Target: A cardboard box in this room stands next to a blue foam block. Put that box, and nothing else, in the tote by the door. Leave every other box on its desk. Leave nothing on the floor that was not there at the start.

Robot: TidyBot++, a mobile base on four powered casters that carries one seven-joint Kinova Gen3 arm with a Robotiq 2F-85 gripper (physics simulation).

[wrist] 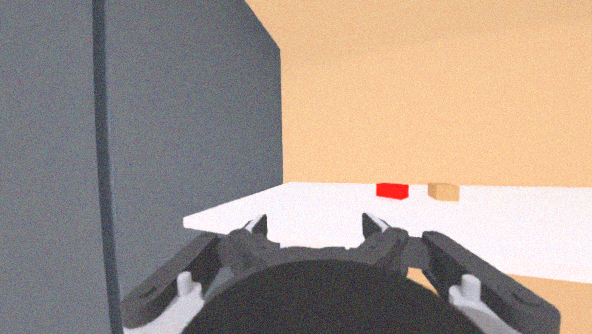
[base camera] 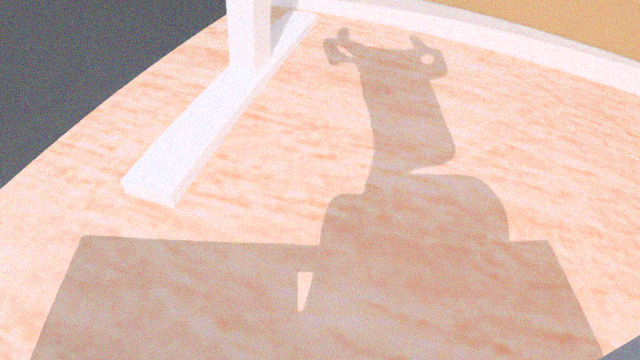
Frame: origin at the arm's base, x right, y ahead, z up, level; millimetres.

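Seen in the pictures: gripper, fingertip midpoint: (wrist: 313, 223).
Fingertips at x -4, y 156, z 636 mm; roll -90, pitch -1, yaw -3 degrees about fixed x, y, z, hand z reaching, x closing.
Note:
Pixels of each thing's top centre, then the offset from my fingertips to it. "*": a spot on its surface instead. Level surfaces: height alone.
- tan cardboard box at its top centre: (wrist: 442, 184) dy +440, dx +482, dz -33 mm
- white desk at its surface level: dz -83 mm
- red block at its top centre: (wrist: 391, 184) dy +487, dx +330, dz -38 mm
- white desk leg at a spot on its surface: (base camera: 242, 35) * dy +546, dx -81, dz -930 mm
- long white foot at a spot on its surface: (base camera: 200, 120) * dy +397, dx -131, dz -1008 mm
- floor at its surface level: dz -1033 mm
A tan cardboard box (wrist: 443, 192) stands on a white desk (wrist: 525, 225) in the wrist view, right of centre near the desk's back edge. A red block (wrist: 392, 191) stands just left of it, with a small gap between them. My gripper (wrist: 313, 223) is open, with no object between its fingertips. In the wrist view it appears in front of the desk, with the box and the red block beyond it to the right. The blue foam block and the tote do not show in either view.
A dark grey wall (wrist: 195, 100) (base camera: 100, 45) runs along the left. A tan wall (wrist: 430, 100) (base camera: 575, 20) stands behind the desk. In the base view a white desk leg (base camera: 242, 35) rises from a long white foot (base camera: 200, 120) on the floor. My shadow falls across the floor (base camera: 550, 150).

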